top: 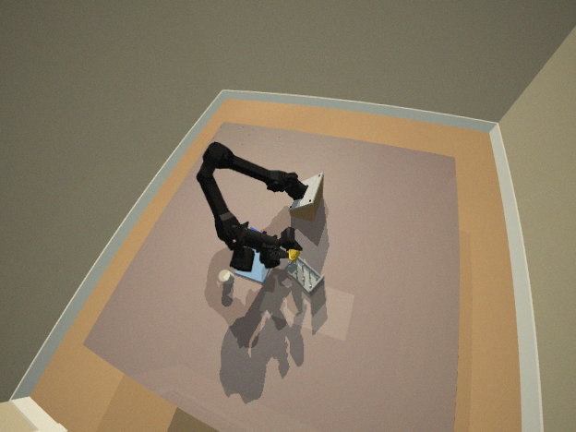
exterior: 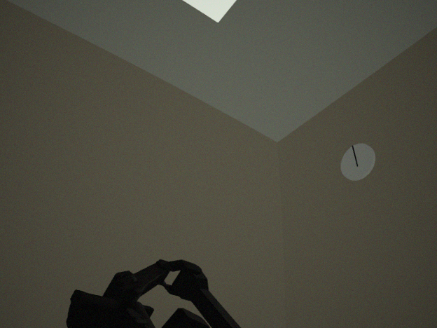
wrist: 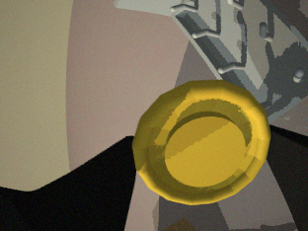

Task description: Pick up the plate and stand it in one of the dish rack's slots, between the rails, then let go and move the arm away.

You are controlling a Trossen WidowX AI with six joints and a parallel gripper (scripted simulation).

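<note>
Now: gripper tip 6 cm above the grey dish rack, 5 cm short of it and 4 cm to the right of it. From my gripper tip the other things lie so: light blue mat: 15 cm to the right, 8 cm below, 7 cm ahead; then yellow plate: 1 cm to the right; then cream cup: 22 cm to the right, 18 cm ahead, 5 cm below.
</note>
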